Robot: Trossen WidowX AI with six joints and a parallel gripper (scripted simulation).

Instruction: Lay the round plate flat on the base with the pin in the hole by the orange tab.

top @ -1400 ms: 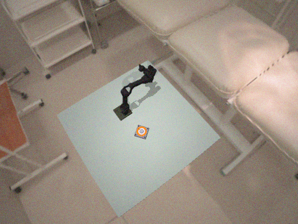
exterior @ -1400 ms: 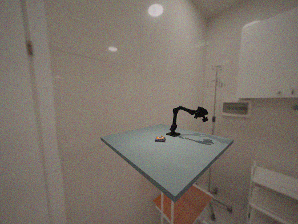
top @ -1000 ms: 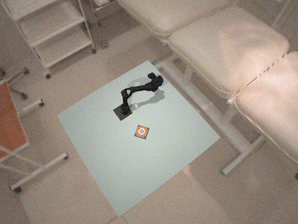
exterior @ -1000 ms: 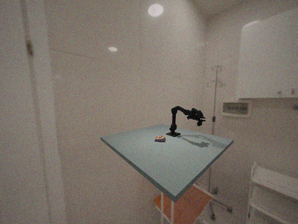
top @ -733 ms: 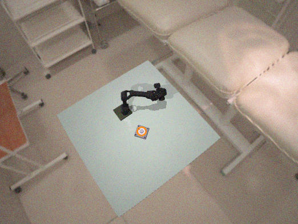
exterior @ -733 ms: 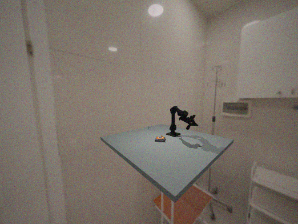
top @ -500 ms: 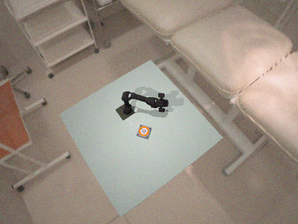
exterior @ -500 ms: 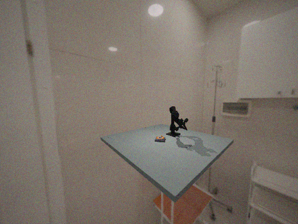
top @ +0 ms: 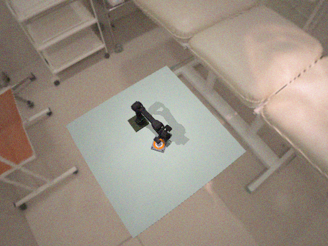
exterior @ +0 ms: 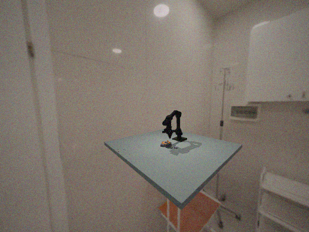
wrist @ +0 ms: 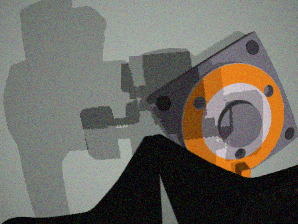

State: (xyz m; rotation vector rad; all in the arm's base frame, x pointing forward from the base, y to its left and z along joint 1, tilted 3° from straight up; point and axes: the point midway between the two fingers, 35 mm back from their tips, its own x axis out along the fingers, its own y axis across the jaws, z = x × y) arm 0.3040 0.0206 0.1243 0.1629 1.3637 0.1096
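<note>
Right now my gripper tip is 2 cm past the grey base, 7 cm to the left of it and 8 cm above it.
</note>
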